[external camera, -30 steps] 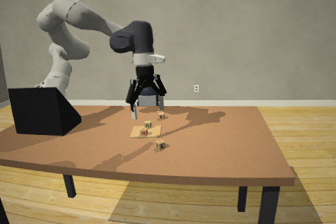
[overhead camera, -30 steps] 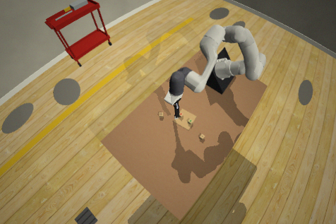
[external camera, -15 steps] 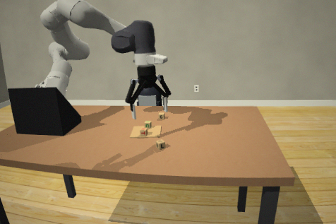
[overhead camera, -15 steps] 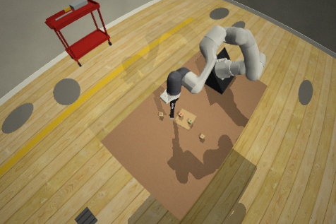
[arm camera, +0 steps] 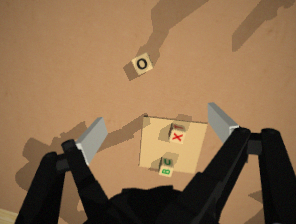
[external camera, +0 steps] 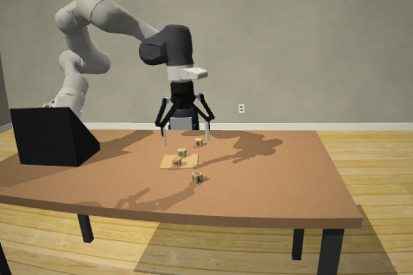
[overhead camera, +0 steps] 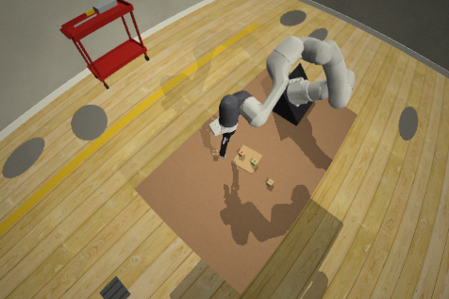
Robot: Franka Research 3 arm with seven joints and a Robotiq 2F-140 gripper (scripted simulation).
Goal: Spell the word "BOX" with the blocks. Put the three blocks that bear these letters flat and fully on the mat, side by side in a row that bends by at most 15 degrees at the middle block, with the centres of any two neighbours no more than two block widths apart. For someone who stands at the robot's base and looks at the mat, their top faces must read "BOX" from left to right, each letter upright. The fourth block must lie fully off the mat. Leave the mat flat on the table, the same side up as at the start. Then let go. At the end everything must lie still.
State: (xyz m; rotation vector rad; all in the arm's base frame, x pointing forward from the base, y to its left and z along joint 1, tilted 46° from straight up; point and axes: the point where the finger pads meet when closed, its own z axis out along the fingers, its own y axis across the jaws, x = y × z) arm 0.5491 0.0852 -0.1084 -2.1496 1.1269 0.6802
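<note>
Now: hand 5 cm short of the O block, 5 cm to the left of it and 11 cm above it. From my hand the other things lie so: tan mat 8 cm behind, 10 cm to the left, 13 cm below.
</note>
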